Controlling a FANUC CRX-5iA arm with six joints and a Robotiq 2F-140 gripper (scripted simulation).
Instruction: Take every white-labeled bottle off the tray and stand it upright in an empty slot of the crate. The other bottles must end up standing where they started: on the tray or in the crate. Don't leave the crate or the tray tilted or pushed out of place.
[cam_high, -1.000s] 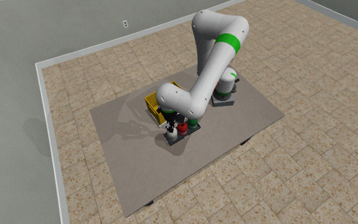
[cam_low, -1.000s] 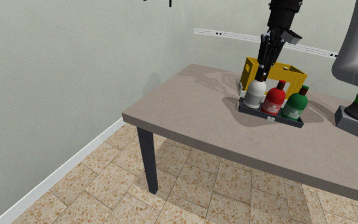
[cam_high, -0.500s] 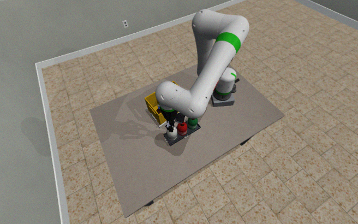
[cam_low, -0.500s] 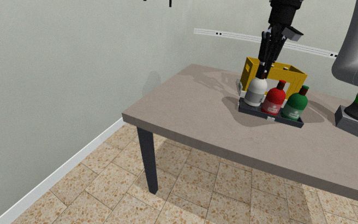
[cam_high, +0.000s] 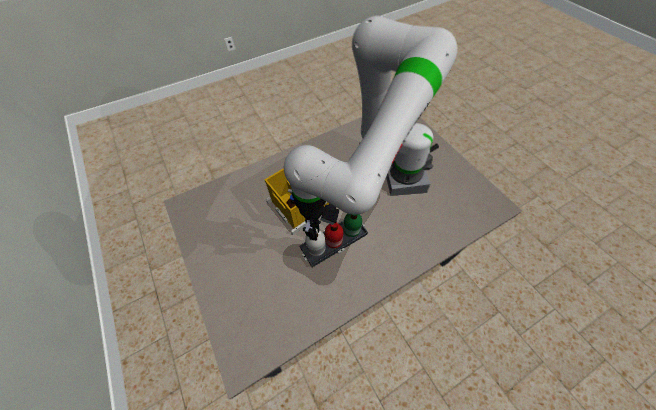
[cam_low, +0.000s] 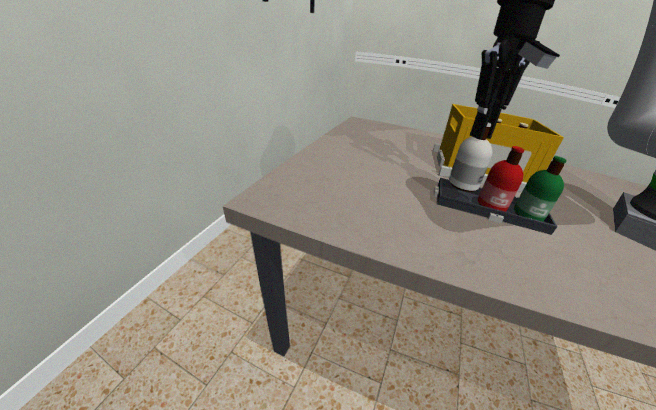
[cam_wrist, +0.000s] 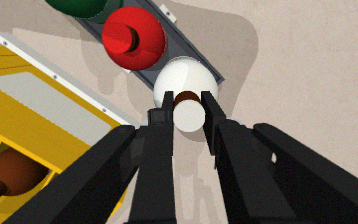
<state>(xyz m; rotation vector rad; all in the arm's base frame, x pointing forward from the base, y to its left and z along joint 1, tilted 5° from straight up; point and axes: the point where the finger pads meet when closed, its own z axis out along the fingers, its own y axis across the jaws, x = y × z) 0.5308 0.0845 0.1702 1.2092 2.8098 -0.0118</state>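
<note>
Right now my hand is 8 cm above the white bottle. From my hand the other things lie so: green bottle: 18 cm behind, 11 cm below; then dark tray: 19 cm below, 9 cm behind; then red bottle: 11 cm below, 9 cm behind.
</note>
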